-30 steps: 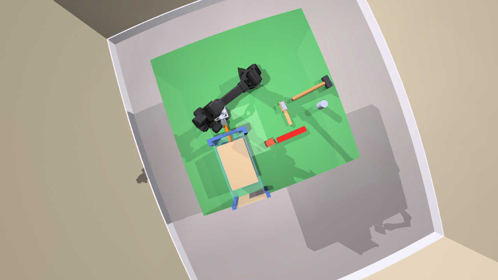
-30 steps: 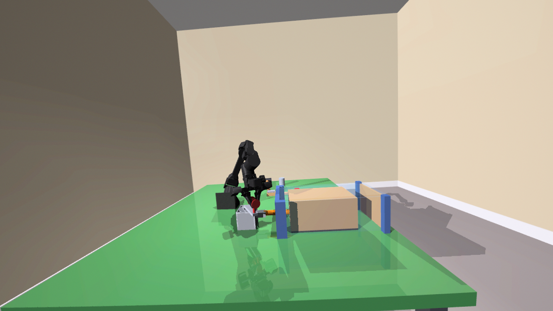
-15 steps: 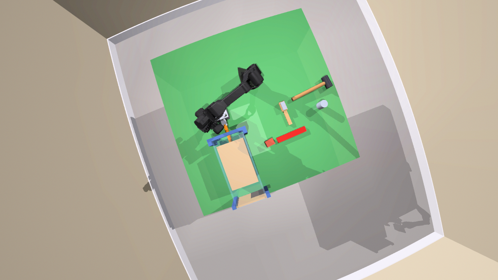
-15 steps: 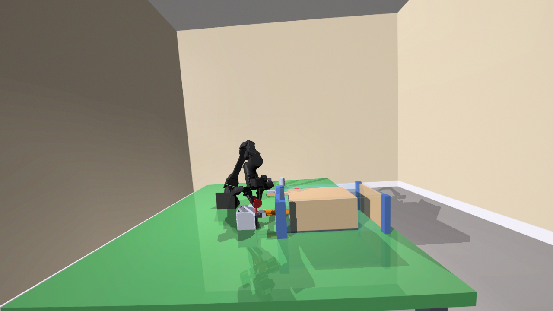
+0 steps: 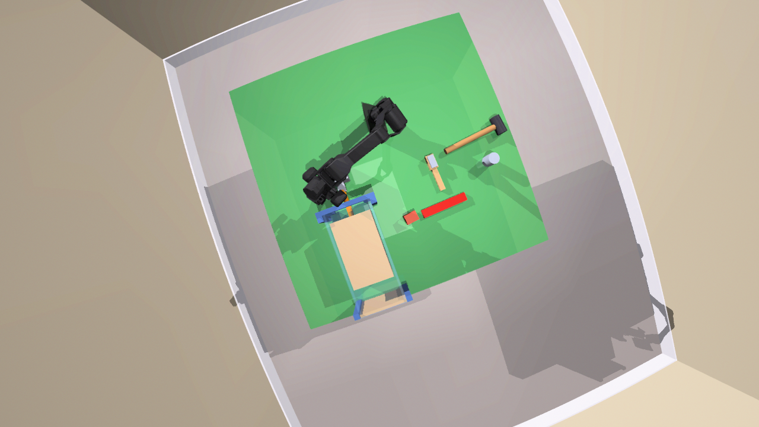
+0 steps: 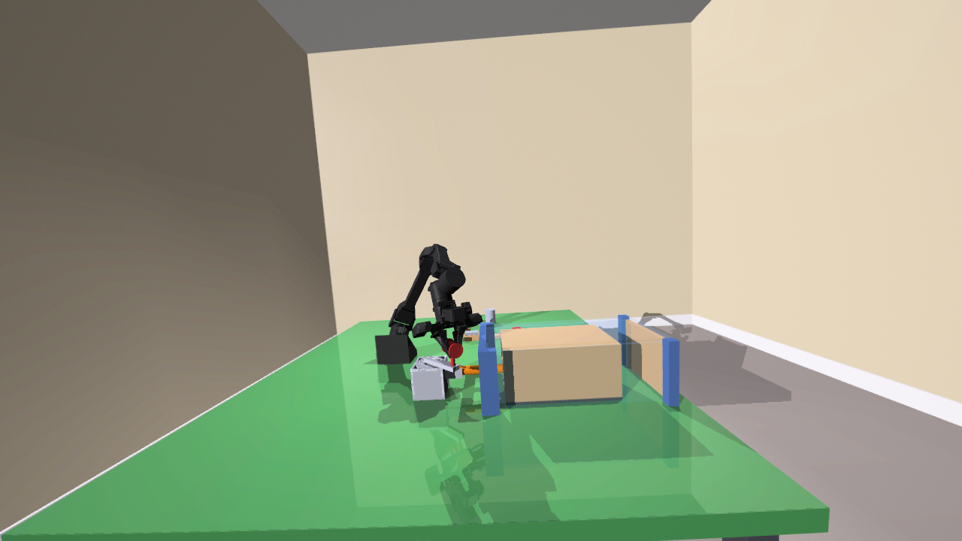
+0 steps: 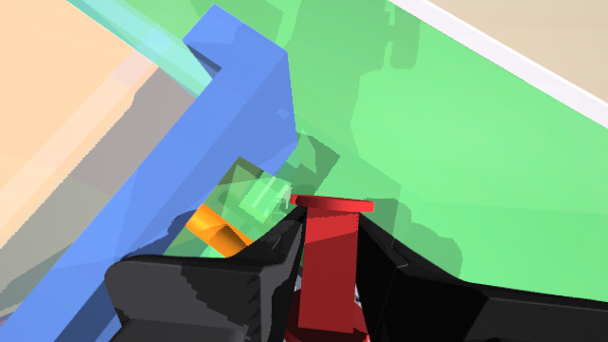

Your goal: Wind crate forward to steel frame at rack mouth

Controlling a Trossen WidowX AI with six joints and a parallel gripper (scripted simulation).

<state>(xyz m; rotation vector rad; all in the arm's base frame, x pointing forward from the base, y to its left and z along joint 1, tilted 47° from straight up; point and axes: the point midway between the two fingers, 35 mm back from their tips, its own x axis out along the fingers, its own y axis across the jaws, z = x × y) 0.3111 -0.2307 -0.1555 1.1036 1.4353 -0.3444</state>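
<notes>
Right now the winch handle is 4 cm behind my gripper tip, 3 cm to the left of it and 3 cm below it. Also, from my gripper tip: blue steel frame: 6 cm ahead, 9 cm to the left, 3 cm below; then winch: 11 cm behind, 5 cm to the left, 10 cm below; then red knob: 1 cm behind, 1 cm to the left.
</notes>
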